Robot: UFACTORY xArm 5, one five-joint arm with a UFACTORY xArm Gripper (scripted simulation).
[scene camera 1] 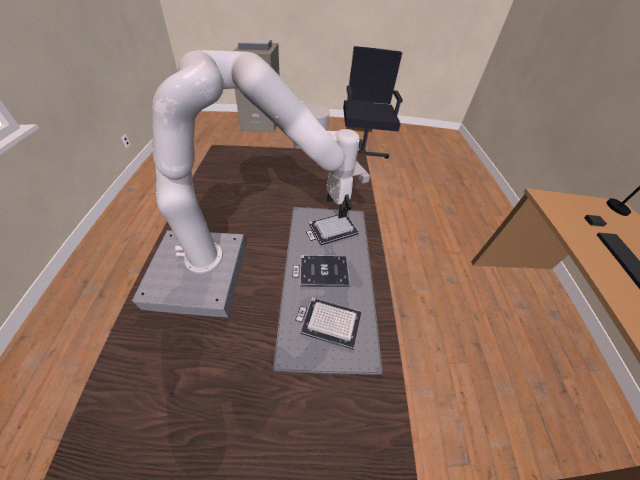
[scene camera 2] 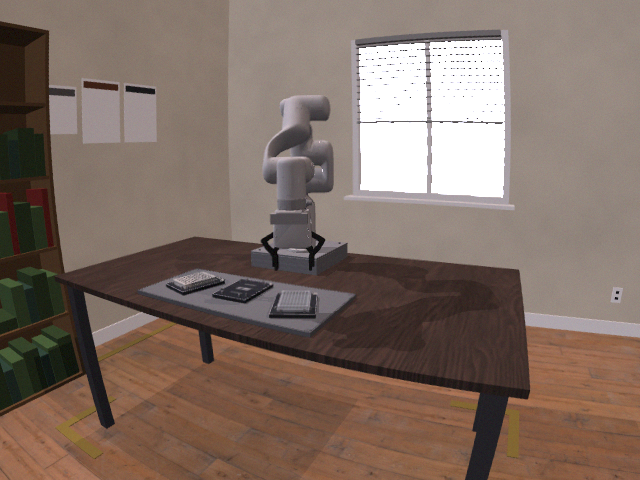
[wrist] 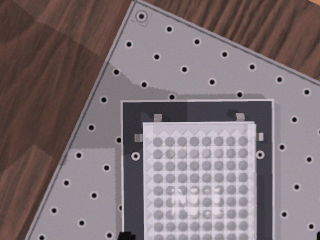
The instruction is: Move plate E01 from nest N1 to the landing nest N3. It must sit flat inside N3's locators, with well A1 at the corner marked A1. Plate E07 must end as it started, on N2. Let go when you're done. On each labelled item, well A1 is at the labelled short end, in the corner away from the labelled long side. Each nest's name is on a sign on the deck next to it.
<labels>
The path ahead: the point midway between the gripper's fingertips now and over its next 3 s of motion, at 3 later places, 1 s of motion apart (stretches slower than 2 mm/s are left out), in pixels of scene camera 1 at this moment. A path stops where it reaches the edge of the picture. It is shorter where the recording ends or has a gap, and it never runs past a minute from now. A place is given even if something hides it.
My gripper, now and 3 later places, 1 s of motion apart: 336, 208; 335, 217; 334, 222; 334, 225
</labels>
